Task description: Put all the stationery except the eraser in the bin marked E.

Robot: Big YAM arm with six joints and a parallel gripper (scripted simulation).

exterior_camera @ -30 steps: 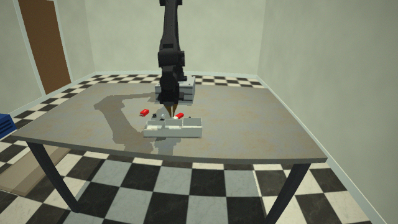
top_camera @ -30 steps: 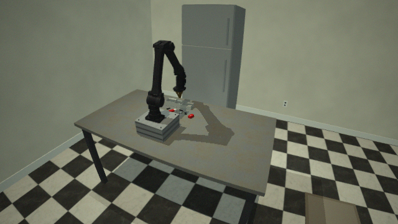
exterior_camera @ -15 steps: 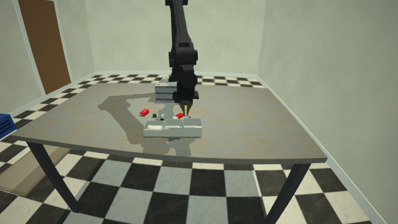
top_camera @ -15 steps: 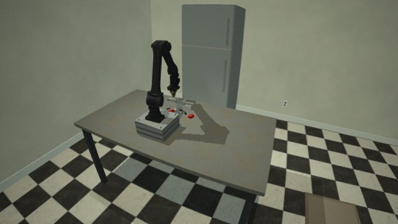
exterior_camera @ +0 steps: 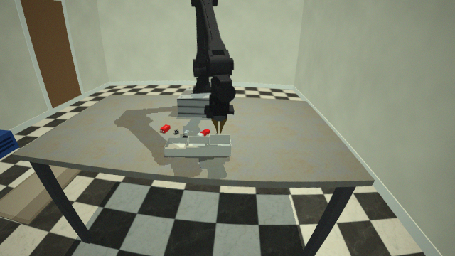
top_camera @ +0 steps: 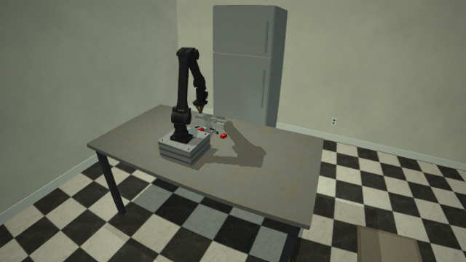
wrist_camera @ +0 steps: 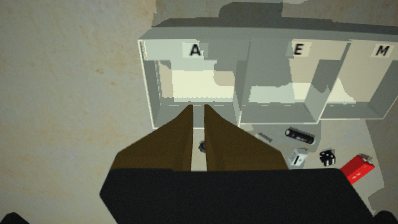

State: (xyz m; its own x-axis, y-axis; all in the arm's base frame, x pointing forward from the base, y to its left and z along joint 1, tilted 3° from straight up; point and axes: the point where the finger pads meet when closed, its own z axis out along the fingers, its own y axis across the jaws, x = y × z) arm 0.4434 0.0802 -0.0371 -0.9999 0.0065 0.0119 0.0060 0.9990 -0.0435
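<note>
The grey pencil sharpener lies 130 mm behind my hand, 140 mm to the right of it and 80 mm below it. Also, from my hand: joined bins (80 mm to the right, 60 mm below); red item (120 mm behind, 70 mm to the right, 80 mm below); black bolt (100 mm behind, 10 mm to the right, 80 mm below).
</note>
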